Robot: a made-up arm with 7 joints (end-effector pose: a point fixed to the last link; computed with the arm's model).
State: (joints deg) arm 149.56 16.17 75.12 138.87 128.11 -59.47 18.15
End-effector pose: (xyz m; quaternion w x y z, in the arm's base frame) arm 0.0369 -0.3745 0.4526 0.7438 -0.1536 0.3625 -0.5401
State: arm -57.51 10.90 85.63 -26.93 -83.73 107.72 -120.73
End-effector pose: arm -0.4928 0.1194 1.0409 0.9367 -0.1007 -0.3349 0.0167
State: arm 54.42 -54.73 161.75 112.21 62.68 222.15 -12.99
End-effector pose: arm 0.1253 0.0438 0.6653 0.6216 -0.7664 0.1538 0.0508
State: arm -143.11 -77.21 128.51 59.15 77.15 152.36 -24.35
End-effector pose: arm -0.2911 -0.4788 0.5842 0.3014 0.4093 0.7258 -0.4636
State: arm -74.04 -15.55 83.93 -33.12 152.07 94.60 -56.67
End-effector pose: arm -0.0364 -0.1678 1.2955 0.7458 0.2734 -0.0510 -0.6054
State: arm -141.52 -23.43 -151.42 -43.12 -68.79 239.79 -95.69
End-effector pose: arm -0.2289 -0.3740 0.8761 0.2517 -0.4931 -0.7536 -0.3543
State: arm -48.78 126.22 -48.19 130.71 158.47 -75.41 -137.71
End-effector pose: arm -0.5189 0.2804 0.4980 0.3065 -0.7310 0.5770 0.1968
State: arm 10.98 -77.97 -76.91 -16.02 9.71 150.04 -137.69
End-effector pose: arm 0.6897 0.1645 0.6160 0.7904 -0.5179 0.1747 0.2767
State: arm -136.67 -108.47 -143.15 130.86 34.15 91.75 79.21
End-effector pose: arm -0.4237 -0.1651 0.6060 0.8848 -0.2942 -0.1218 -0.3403
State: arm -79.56 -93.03 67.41 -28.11 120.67 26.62 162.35
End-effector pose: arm 0.0636 -1.0872 0.3926 0.8539 0.0648 -0.1687 0.4880
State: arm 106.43 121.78 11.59 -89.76 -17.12 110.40 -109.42
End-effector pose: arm 0.1972 -0.0526 -0.1050 0.1246 -0.4049 0.8056 0.4142
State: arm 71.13 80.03 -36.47 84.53 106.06 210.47 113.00
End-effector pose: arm -0.0224 -0.3919 0.7146 0.0980 0.8602 0.4671 0.1798
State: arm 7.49 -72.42 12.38 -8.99 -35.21 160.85 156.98
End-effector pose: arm 0.6702 -0.0418 0.7063 0.9567 -0.1557 -0.1029 -0.2235
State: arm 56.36 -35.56 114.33 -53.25 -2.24 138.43 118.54
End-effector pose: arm 0.5218 0.2511 0.6871 0.4825 0.6509 0.5177 0.2748
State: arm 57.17 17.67 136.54 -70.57 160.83 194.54 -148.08
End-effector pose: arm 0.1815 -0.3521 0.9159 0.8672 -0.1247 -0.3740 0.3041
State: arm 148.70 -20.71 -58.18 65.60 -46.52 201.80 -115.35
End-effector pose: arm -0.1022 0.3870 0.9774 0.0914 -0.4434 -0.3849 0.8043
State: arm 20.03 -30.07 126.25 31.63 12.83 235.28 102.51
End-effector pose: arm 0.1586 0.2694 0.9890 0.3958 0.7409 0.5360 0.0843
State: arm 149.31 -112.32 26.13 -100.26 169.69 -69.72 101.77
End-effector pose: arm -0.3751 0.2498 0.6091 0.0196 0.2700 -0.8894 0.3684
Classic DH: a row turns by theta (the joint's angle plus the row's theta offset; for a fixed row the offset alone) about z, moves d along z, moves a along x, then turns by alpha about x. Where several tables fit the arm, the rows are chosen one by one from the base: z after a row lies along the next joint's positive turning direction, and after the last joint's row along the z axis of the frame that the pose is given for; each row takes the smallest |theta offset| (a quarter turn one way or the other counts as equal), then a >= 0, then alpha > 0; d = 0 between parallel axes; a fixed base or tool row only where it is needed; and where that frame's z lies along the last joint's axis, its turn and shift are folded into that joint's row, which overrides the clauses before.
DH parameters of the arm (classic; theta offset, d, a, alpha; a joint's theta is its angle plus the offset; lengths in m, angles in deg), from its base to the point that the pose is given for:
joint 1: 0 0.3287 0 90
joint 2: 0 0.0713 0 -90
joint 3: 0 0.5283 0.0268 -90
joint 4: 0 0.0571 -0.0135 90
joint 5: 0 0.389 0 90
joint 6: 90 0.1491 0.1633 90
joint 7: 0 0.0223 0 0

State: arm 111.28 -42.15 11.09 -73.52 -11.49 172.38 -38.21
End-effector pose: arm 0.1080 0.2520 0.8409 0.2433 0.1673 0.8112 -0.5048
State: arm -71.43 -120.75 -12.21 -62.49 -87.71 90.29 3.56
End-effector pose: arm 0.4285 -0.5655 0.3482 0.8478 0.4689 0.1614 0.1878
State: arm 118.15 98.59 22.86 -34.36 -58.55 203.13 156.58
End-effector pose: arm 0.4711 -0.4512 0.0710 0.0826 -0.8190 0.1223 0.5545
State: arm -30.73 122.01 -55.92 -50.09 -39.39 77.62 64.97
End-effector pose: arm -0.1934 0.5025 -0.2014 0.2989 -0.9368 0.1503 0.1018
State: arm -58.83 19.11 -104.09 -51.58 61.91 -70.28 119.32
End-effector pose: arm -0.0117 0.1660 1.2756 0.2087 -0.3091 -0.7798 0.5028
